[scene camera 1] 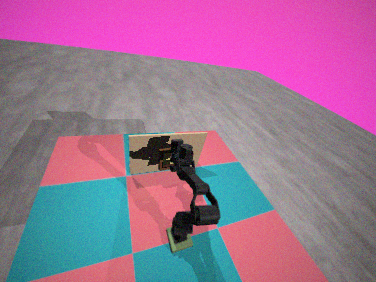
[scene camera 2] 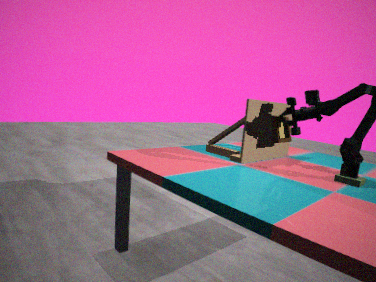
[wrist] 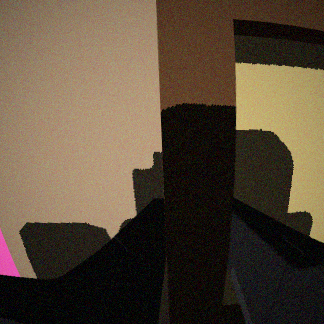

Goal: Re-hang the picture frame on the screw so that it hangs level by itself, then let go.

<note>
My gripper (wrist: pixel 190 207) holds a brown picture frame (wrist: pixel 234 89), clear of everything else. Also in view: a tan board (scene camera 2: pixel 258 143).
The tan board also shows in the wrist view (wrist: pixel 88 157).
</note>
